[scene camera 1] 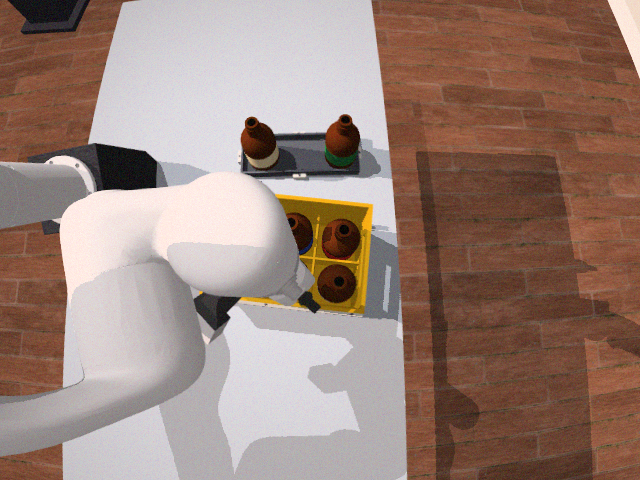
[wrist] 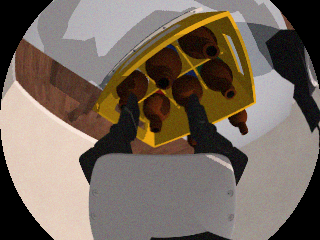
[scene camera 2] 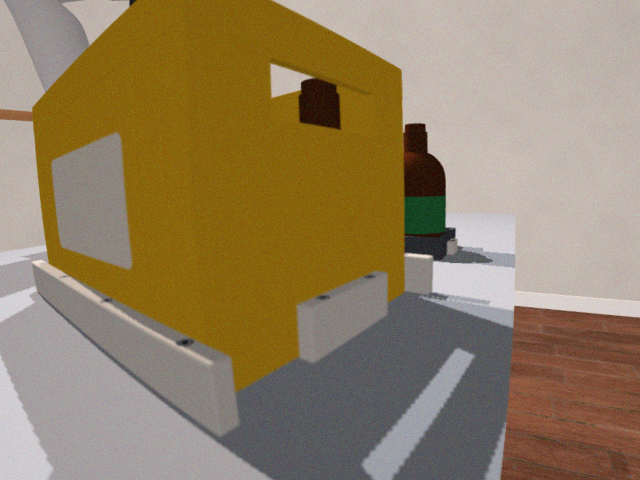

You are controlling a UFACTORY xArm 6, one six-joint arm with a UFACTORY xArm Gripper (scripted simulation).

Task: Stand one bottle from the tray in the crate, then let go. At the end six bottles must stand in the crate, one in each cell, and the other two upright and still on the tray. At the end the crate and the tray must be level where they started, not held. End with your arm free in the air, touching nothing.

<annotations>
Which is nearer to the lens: the green-labelled bottle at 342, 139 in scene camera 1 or the dark tray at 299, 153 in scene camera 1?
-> The green-labelled bottle.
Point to a cream-labelled bottle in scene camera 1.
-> At 260, 146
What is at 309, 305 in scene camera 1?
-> My gripper.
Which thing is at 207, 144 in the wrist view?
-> My gripper.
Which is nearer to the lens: the green-labelled bottle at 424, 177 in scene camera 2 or the crate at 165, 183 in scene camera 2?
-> The crate.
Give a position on a green-labelled bottle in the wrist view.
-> At 216, 74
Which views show the crate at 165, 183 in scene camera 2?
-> Scene camera 1, the wrist view and scene camera 2: all of them.
</annotations>
